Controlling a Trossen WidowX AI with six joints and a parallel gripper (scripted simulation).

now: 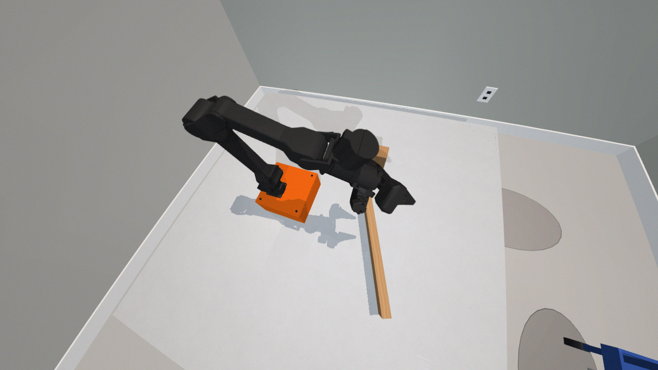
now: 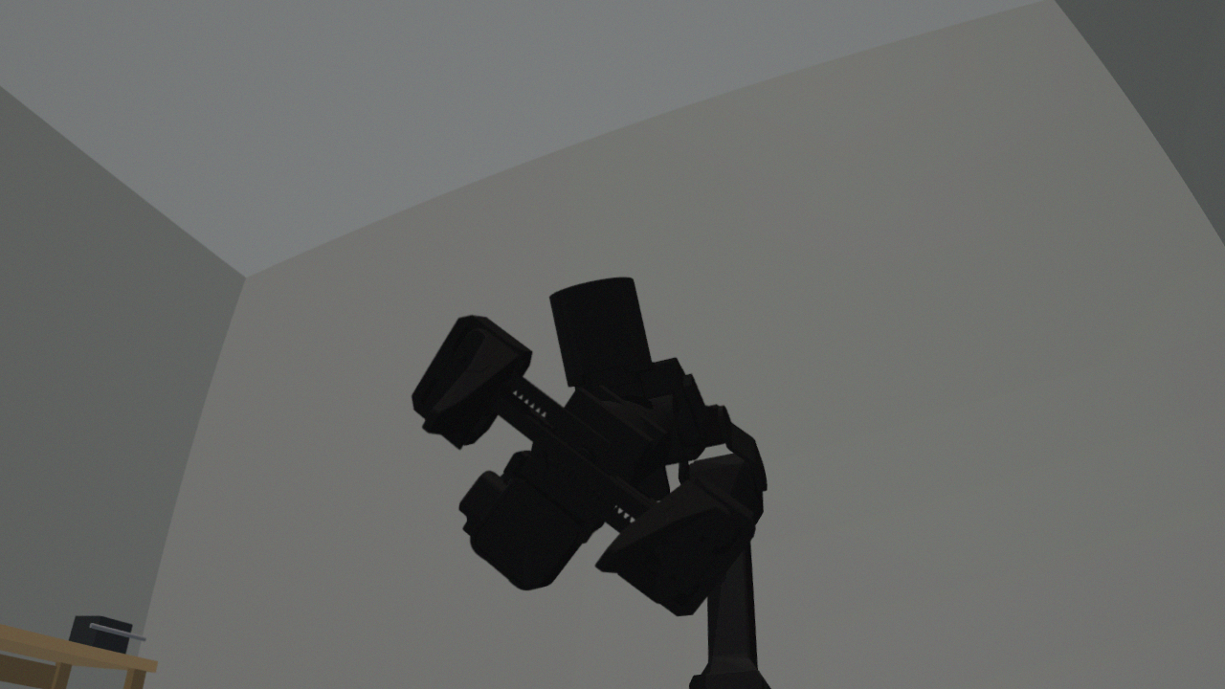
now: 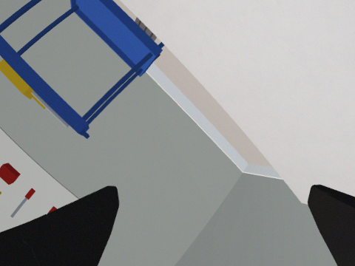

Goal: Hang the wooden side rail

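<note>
My gripper tip is 8 cm past the headboard post, 20 cm to the right of it and 20 cm above it.
</note>
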